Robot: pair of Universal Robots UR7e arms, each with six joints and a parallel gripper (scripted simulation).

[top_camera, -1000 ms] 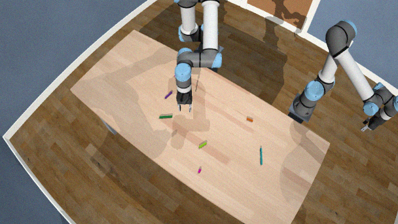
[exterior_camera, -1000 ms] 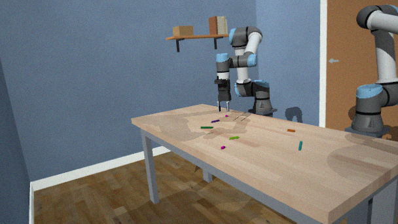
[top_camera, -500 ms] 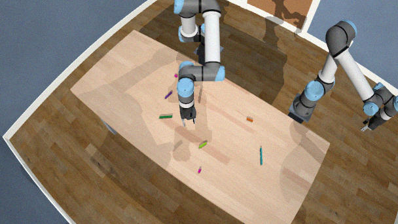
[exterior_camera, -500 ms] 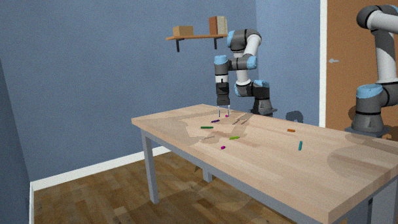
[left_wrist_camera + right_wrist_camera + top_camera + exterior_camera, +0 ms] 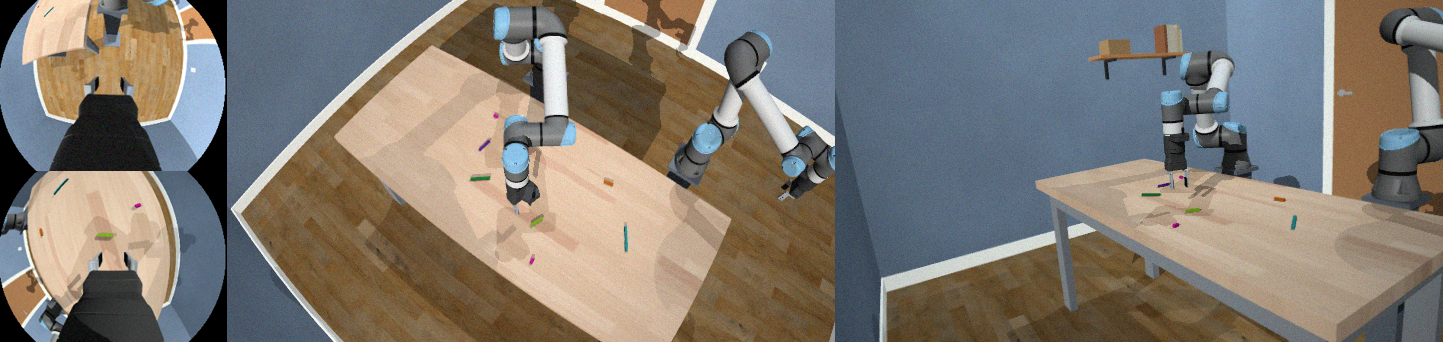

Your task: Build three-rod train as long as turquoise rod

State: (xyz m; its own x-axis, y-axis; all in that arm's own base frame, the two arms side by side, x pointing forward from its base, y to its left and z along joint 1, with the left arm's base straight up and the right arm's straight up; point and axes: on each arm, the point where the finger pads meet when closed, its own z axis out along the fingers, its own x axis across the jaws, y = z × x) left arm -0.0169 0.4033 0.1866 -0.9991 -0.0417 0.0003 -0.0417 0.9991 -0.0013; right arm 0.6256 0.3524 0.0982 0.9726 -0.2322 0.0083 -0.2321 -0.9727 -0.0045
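Observation:
My right hand is 90 mm above the lime rod, 60 mm to the right of it and 10 mm past it. Also, from my right hand: green rod: 230 mm to the right, 90 mm below, 20 mm behind; orange rod: 310 mm behind, 190 mm to the left, 90 mm below; purple rod: 320 mm to the right, 150 mm behind, 90 mm below.

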